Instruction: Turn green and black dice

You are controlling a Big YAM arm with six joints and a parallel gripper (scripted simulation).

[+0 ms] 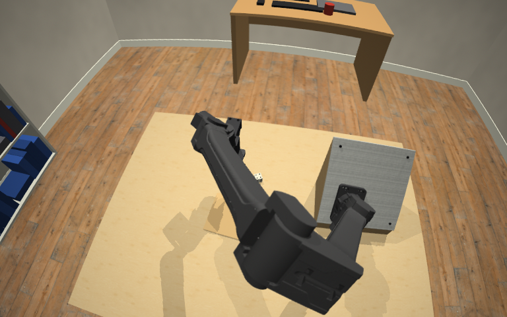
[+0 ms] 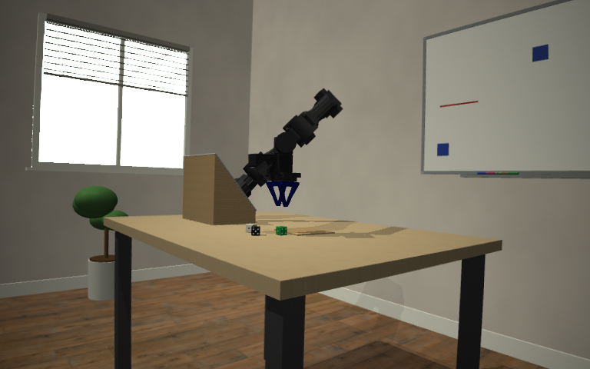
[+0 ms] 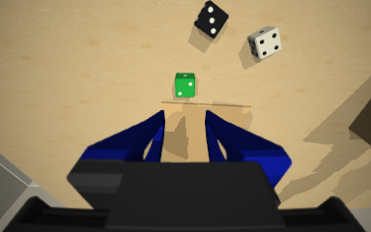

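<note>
Right now my hand is 8 cm above the green die. Also, from my hand: black die (3 cm behind, 7 cm to the right, 8 cm below); then tan mat (3 cm behind, 11 cm to the left, 9 cm below); then white die (9 cm behind, 5 cm to the right, 8 cm below).
</note>
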